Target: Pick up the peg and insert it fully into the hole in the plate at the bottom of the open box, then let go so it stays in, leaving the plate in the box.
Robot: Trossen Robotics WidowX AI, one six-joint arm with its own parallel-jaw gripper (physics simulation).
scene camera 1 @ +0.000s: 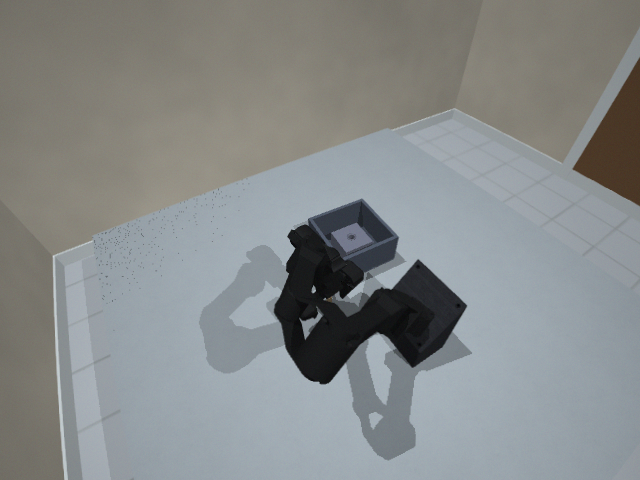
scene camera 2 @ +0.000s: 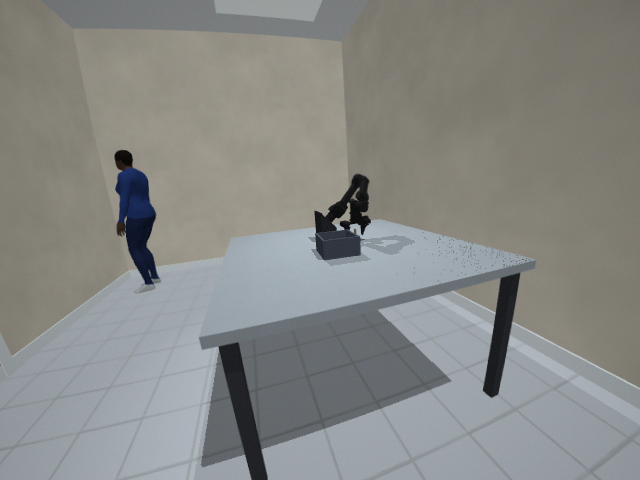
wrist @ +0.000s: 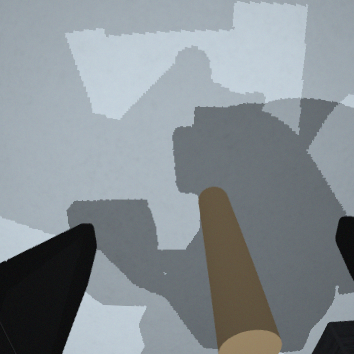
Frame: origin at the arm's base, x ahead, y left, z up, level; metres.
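Where they show: gripper, fingertip midpoint: (wrist: 219, 233); arm's base at its link origin: (scene camera 1: 415, 316) (scene camera 2: 327, 220).
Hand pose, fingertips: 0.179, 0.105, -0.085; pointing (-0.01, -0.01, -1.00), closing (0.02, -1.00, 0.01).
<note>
Each offset is from my fingertips to the top centre of the thing, as dx, dy, dz. Level surfaces: height alone.
The light-brown peg @(-0.003, -0.002, +0.045) (scene camera 1: 329, 298) (scene camera 2: 355, 231) (wrist: 232, 270) stands upright on the table, largely hidden by the arm in scene camera 1. My gripper (scene camera 2: 354, 225) (wrist: 219, 233) is open above the table. In the wrist view, the peg shows between the two spread fingers, nearer the right one, and neither finger touches it. The open blue-grey box @(+0.134, -0.193, +0.063) (scene camera 1: 383, 254) (scene camera 2: 338, 248) stands beside the arm. The pale plate @(+0.134, -0.193, +0.026) (scene camera 1: 340, 241) lies at its bottom, with a round hole facing up. The plate does not show in scene camera 2, where the box walls hide it.
The arm's dark base block (scene camera 1: 436, 294) (scene camera 2: 323, 224) (wrist: 341, 341) stands close to the peg and the box. The light-blue table @(dz -0.035) (scene camera 1: 206, 428) (scene camera 2: 279, 289) bears them all. A person in blue (scene camera 2: 135, 198) stands on the floor well away from the table.
</note>
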